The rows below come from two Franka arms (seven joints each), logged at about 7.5 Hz.
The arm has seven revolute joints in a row. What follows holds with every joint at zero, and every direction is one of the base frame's. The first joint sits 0.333 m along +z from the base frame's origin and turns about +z. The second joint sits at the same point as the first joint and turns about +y. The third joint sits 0.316 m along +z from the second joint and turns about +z. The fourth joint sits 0.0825 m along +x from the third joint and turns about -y. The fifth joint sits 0.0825 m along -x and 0.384 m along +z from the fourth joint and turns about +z. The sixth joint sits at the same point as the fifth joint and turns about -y. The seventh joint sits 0.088 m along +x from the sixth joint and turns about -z. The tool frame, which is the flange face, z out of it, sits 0.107 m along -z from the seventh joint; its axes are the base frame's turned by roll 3.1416, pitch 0 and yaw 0 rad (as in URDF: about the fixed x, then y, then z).
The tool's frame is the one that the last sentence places.
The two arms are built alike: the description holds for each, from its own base.
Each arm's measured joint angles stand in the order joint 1, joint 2, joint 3, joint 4, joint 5, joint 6, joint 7.
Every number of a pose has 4 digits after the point. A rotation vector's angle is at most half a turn.
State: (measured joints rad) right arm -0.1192 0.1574 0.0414 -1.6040 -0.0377 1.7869 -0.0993; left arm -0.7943 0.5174 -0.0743 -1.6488 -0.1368 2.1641 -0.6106
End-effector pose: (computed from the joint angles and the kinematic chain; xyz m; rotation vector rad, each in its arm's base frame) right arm 0.6121 -0.0526 0.5358 3.1085 0.0443 0.0355; left arm 0.4397 -0.5190 0.3139 3.0167 -0.2595 -0.1552
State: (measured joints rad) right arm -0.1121 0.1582 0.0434 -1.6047 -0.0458 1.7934 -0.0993; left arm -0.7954 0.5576 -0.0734 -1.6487 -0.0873 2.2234 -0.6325
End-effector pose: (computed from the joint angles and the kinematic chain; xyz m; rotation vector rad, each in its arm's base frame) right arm 0.6133 -0.0478 0.5356 3.1003 0.0611 0.0424; left arm 0.4449 -0.5211 0.2915 3.0373 -0.2625 -0.0930
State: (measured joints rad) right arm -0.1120 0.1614 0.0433 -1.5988 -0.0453 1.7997 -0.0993; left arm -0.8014 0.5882 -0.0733 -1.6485 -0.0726 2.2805 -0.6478
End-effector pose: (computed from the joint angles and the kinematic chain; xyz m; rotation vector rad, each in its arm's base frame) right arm 0.6152 -0.0479 0.5371 3.0999 0.0609 0.0564; left arm 0.4456 -0.5263 0.2757 3.0298 -0.2545 -0.0521
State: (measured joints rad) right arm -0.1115 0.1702 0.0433 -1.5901 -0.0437 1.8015 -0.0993; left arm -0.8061 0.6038 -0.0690 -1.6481 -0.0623 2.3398 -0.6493
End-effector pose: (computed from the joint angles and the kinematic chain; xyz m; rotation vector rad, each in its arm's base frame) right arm 0.6180 -0.0478 0.5360 3.1017 0.0612 0.0594; left arm 0.4491 -0.5301 0.2706 3.0077 -0.2571 0.0080
